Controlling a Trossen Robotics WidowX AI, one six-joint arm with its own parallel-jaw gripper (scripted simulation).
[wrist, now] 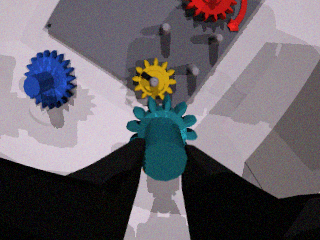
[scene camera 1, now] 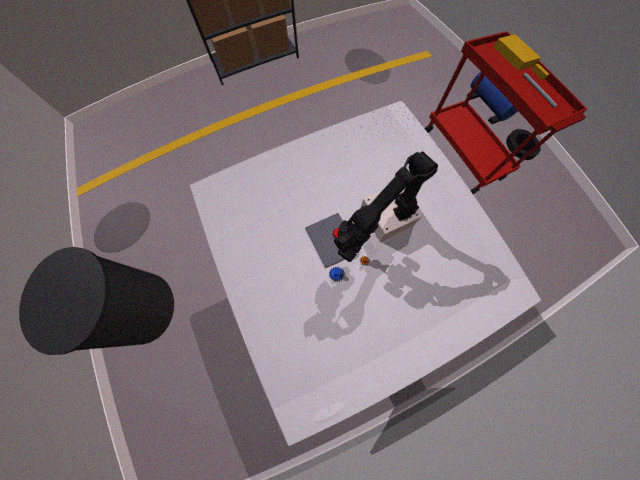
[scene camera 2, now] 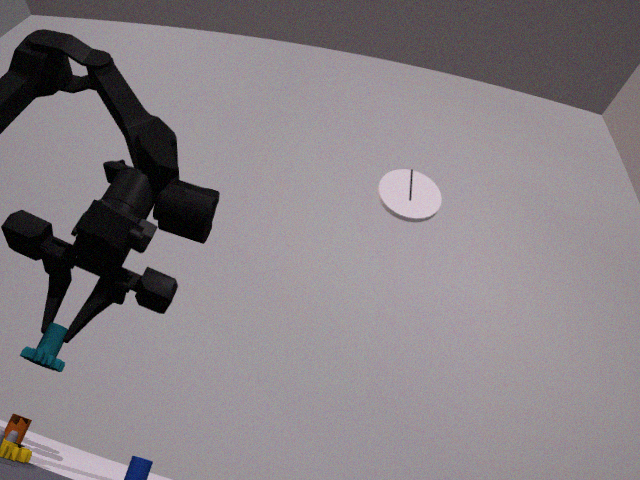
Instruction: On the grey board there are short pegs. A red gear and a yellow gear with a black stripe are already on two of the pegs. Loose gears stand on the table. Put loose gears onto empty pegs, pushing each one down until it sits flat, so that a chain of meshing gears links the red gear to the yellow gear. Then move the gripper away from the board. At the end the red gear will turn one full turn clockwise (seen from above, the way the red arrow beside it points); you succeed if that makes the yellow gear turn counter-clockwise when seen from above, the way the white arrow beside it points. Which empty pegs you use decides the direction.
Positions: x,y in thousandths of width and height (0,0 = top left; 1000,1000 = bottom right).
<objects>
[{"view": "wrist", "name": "my gripper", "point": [511,627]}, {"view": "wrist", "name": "teal gear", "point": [517,548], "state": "held by my gripper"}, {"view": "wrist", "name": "blue gear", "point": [152,335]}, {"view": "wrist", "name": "grey board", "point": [377,177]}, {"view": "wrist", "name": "yellow gear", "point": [492,294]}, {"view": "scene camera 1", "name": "grey board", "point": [504,484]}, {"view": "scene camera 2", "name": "my gripper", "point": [85,703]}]
</objects>
